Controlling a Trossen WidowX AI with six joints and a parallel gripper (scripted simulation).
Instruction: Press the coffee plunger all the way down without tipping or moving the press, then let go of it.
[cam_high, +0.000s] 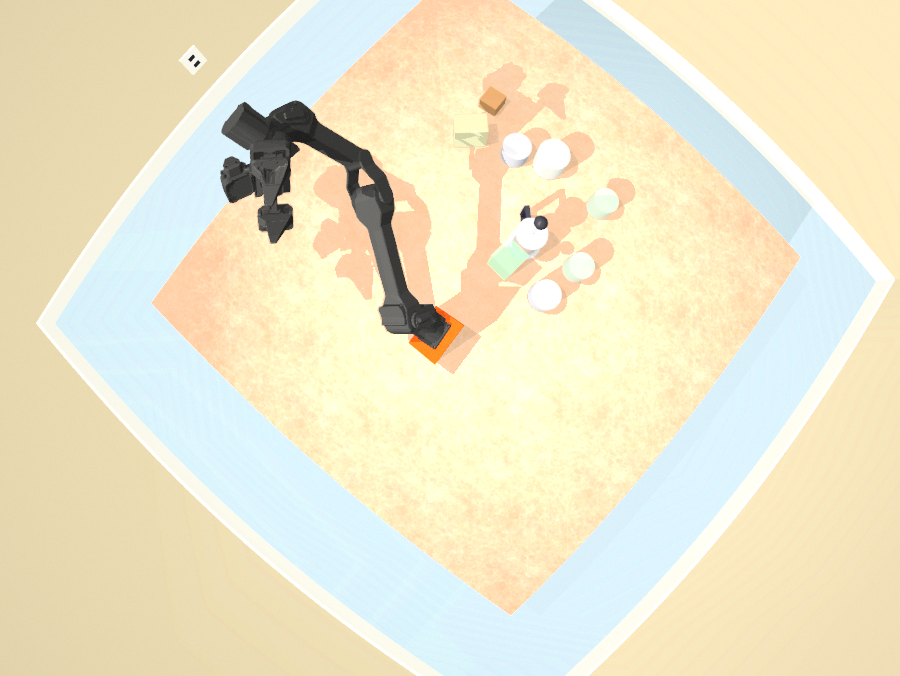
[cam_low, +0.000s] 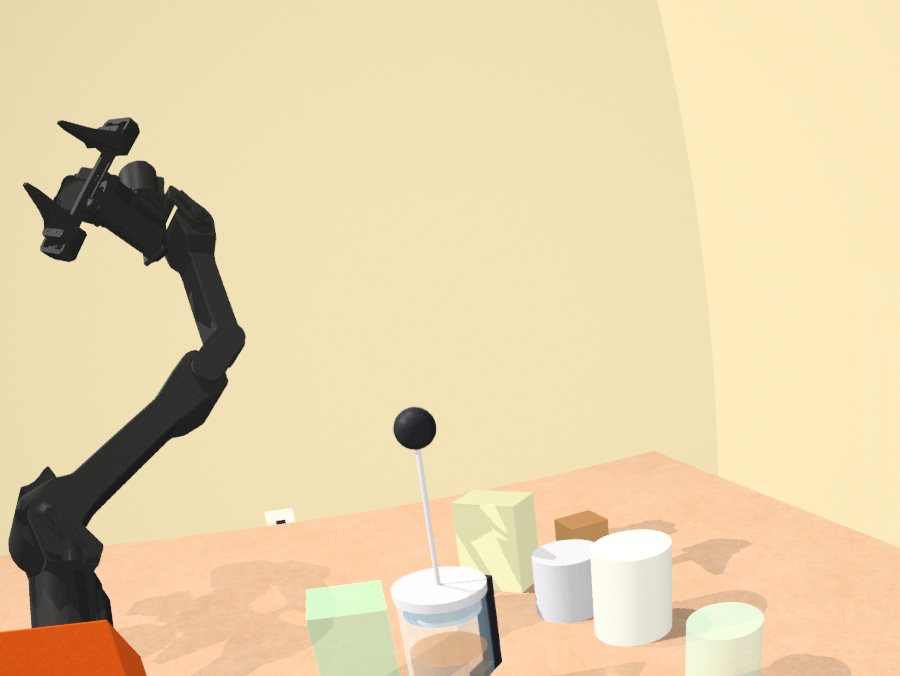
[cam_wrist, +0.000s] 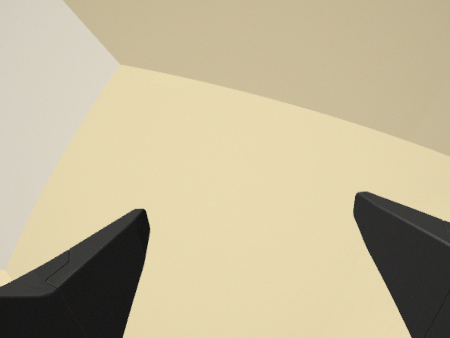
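The coffee press is 32 cm ahead of my gripper tip, 33 cm to the right of it and 44 cm below it. The rest, counted from my gripper tip: pale green block 23 cm ahead, 33 cm to the right, 51 cm below; then pale yellow box 46 cm ahead, 7 cm to the right, 52 cm below.
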